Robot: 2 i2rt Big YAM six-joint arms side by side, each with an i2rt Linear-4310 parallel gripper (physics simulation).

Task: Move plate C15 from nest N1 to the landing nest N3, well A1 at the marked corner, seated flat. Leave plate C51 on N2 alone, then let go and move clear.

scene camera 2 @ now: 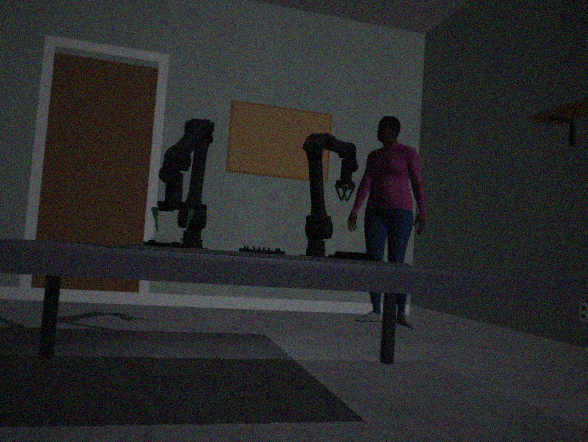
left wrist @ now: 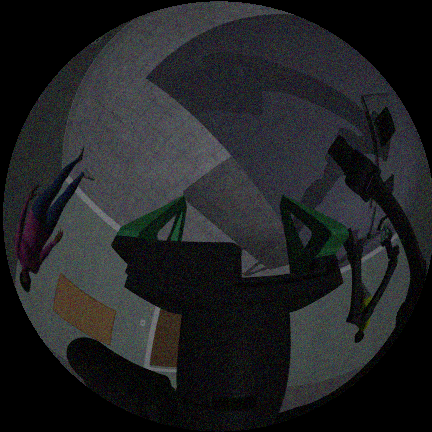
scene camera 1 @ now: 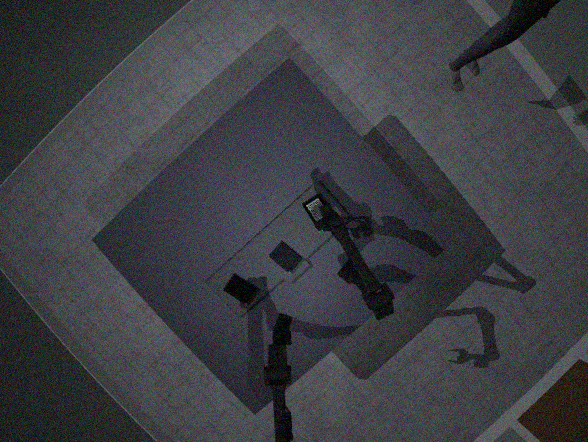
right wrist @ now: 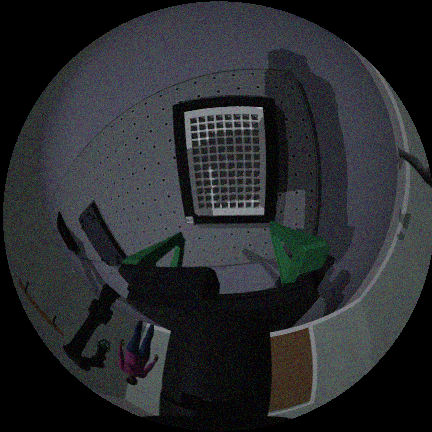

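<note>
A white gridded plate (scene camera 1: 315,209) (right wrist: 225,160) sits in a black-framed nest (right wrist: 181,165) at the upper right end of the board; its label is not readable. My right gripper (scene camera 1: 327,220) (scene camera 2: 172,227) (right wrist: 224,231) is open and empty above that nest, its fingertips near the plate's lower edge in the right wrist view. A grey block-like nest (scene camera 1: 285,256) (right wrist: 101,233) is in the middle. A black piece (scene camera 1: 241,288) (right wrist: 67,232) is at the board's lower left end. I cannot tell which is C51. My left gripper (scene camera 2: 345,195) (left wrist: 233,199) is open and empty, high above the table.
The perforated board (scene camera 1: 270,232) (right wrist: 145,165) lies on the table. A low row of pegs or knobs (scene camera 2: 262,249) stands between the arms in scene camera 2. A person in pink (scene camera 2: 392,175) (left wrist: 37,230) (right wrist: 134,362) stands beyond the table.
</note>
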